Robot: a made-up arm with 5 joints.
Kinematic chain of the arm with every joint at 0, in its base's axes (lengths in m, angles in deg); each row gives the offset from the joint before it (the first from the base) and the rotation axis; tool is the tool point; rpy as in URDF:
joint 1: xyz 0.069 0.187 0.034 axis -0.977 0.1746 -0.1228
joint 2: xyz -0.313 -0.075 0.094 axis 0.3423 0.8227 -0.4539
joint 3: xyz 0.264 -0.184 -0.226 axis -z
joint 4: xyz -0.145 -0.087 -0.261 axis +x
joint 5: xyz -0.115 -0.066 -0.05 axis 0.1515 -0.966 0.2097
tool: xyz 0.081 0.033 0.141 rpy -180 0 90
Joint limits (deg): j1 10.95..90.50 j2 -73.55..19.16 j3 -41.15..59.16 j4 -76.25..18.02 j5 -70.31..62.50
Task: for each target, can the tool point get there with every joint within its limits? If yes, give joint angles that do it. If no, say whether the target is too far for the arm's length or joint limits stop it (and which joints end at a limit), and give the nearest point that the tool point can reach.
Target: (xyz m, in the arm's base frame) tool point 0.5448 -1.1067 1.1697
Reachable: no: too far | nearest point 0.1279 -0.2764 0.4445 | short by 1.179 m
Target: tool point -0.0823 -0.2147 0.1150
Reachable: yes | joints 55.66 -14.27 35.20 -51.04 -39.43
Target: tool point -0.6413 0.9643 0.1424
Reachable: no: joint limits stop it (at a limit: joint 1, joint 2, joint 5) | nearest point -0.5054 0.0951 0.1981 | short by 0.882 m
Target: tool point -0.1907 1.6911 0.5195
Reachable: no: too far | nearest point 0.3587 0.4192 0.3964 | short by 1.391 m
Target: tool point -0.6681 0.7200 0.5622
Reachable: no: joint limits stop it (at a limit: joint 1, joint 2, joint 5) | nearest point -0.5169 0.0744 0.3758 | short by 0.689 m
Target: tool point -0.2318 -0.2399 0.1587
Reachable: yes | joints 69.62 -0.94 49.59 -4.35 -51.33
